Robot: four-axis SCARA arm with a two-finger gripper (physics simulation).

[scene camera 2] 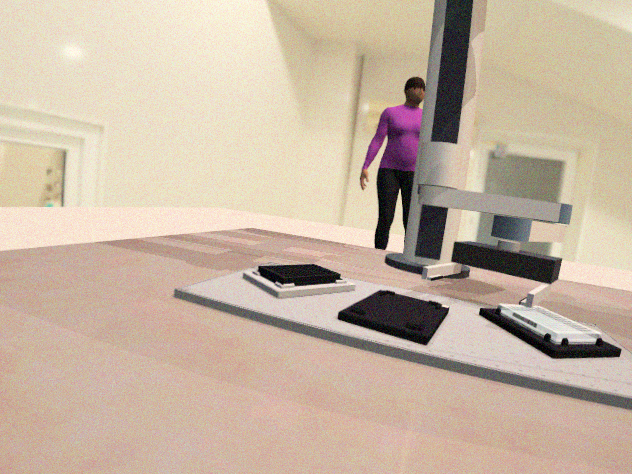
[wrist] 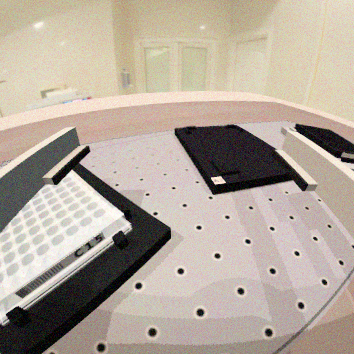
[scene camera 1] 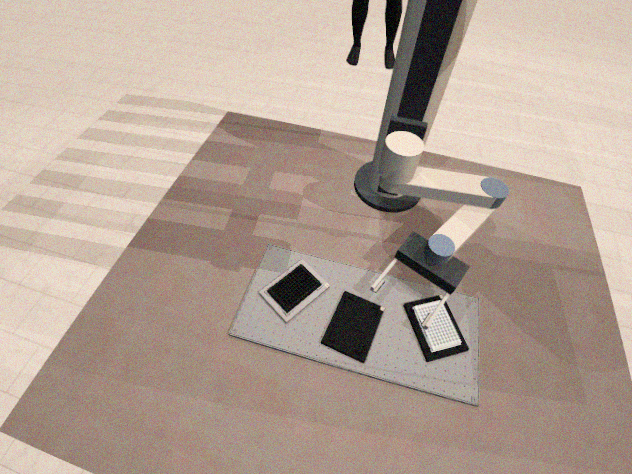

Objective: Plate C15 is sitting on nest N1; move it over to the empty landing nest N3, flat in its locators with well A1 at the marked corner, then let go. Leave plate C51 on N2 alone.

The gripper shows in scene camera 2, in the wrist view and in scene camera 1 point(398, 307). A C15 well plate shows in scene camera 2, in the wrist view point(62, 228) and in scene camera 1. One and the same spot on the C15 well plate: point(scene camera 2: 538, 320) is point(scene camera 1: 430, 330). The same spot on the gripper: point(scene camera 2: 435, 272) is point(wrist: 307, 163).
